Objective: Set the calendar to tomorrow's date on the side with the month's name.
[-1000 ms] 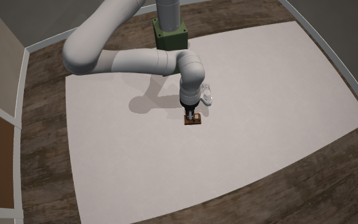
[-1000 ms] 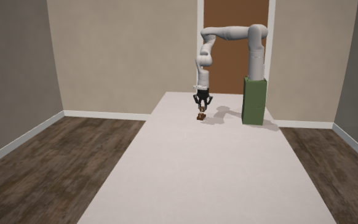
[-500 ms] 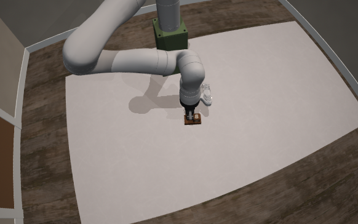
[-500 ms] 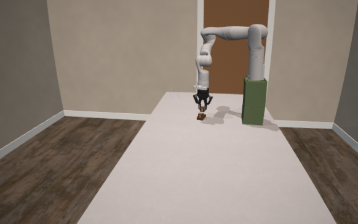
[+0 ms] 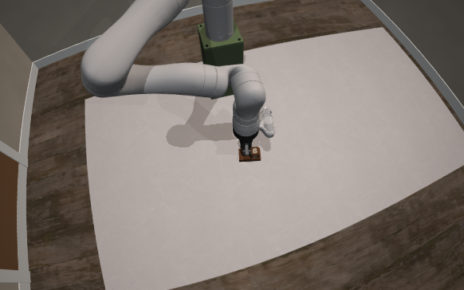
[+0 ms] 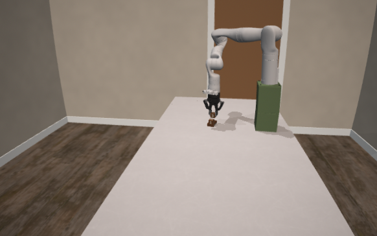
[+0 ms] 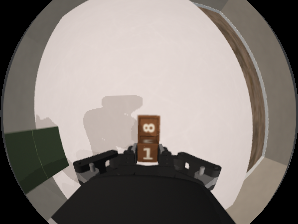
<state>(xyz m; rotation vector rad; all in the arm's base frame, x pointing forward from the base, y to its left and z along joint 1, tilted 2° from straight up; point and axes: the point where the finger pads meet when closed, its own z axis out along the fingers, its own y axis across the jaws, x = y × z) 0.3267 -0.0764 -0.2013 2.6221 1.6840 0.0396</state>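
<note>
Now: the cube 5 cm below my hand, 3 cm to the left of it and 1 cm ahead of it. Round my hand: brown tray 6 cm below, 2 cm to the left, 1 cm ahead.
</note>
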